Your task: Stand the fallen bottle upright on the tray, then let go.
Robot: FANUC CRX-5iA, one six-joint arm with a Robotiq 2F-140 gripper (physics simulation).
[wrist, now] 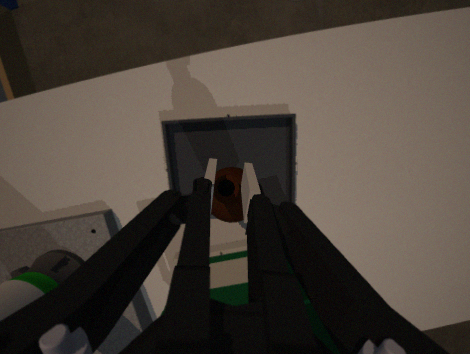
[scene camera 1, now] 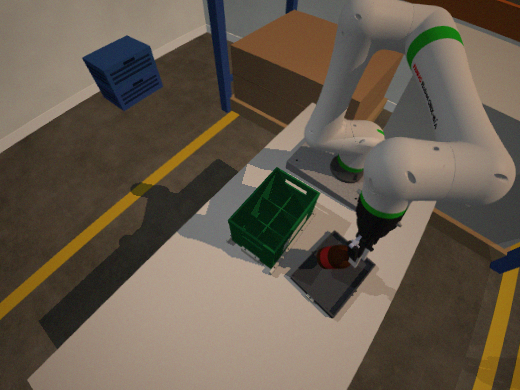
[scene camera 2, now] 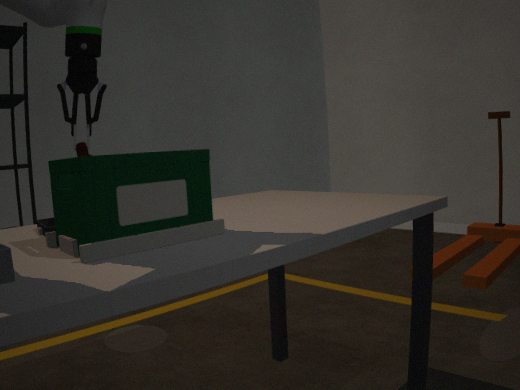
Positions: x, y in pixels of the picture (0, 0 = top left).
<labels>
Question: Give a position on a brown bottle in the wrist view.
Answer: At 227, 201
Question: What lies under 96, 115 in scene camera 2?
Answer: My gripper.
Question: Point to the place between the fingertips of my gripper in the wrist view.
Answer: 229, 173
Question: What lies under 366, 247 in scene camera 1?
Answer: My gripper.
</labels>
